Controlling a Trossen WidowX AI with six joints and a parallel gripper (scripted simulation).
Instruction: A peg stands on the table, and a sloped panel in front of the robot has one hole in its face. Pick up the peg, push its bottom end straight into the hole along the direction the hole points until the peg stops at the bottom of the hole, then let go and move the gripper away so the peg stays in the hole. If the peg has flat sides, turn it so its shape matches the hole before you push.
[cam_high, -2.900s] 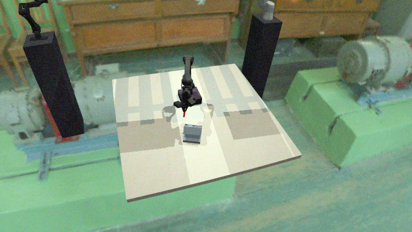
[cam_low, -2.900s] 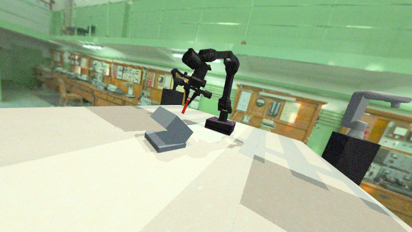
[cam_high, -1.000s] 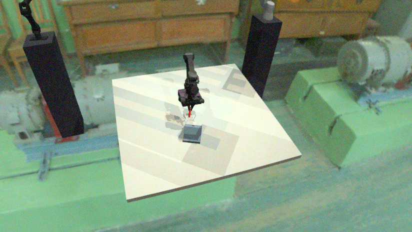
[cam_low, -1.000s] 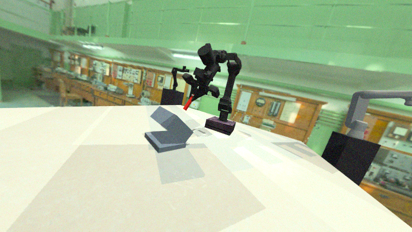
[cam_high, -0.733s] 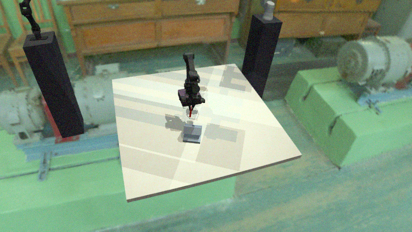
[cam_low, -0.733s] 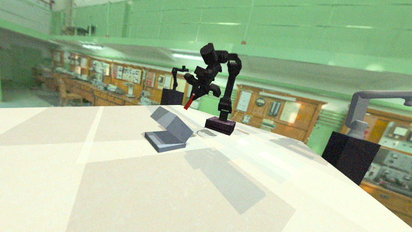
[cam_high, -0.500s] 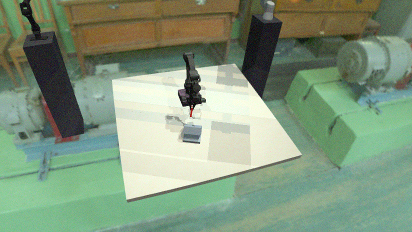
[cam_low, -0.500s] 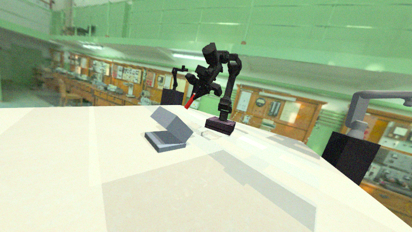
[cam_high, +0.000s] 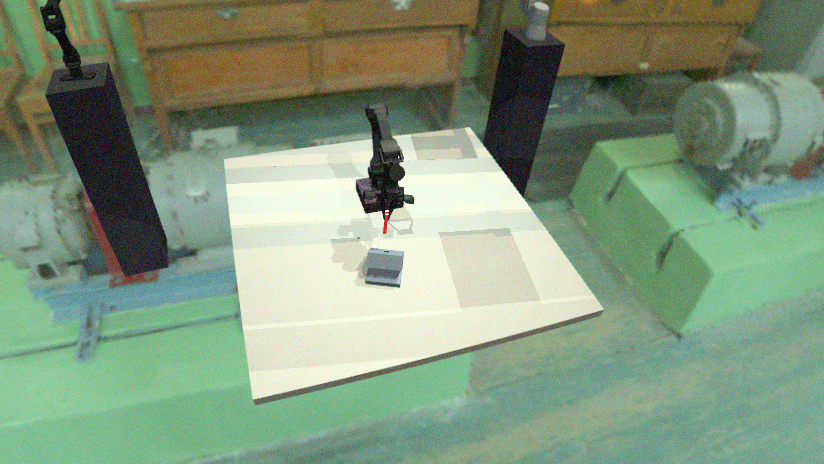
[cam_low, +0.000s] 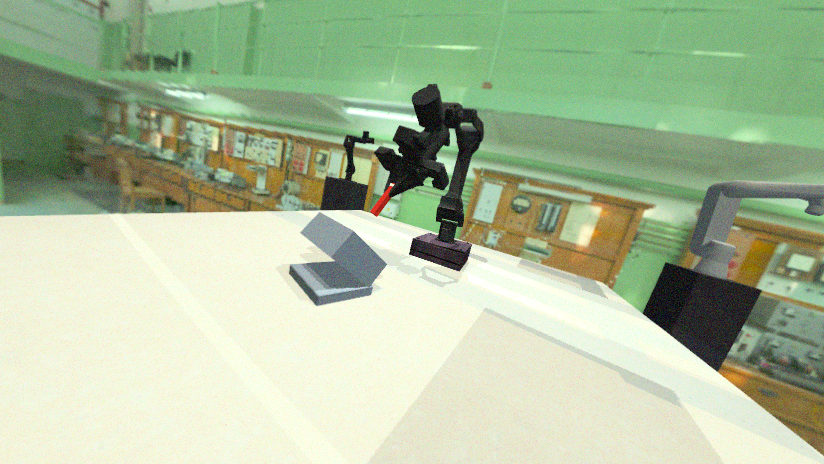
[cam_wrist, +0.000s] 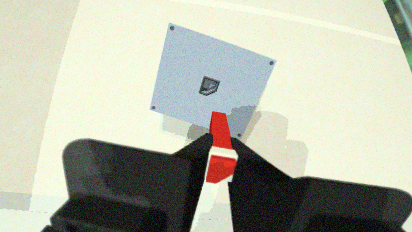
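Right now the grey sloped panel is 110 mm below my gripper tip, 90 mm ahead of it and 30 mm to the right of it. Also, from my gripper tip: red peg right at my gripper tip.
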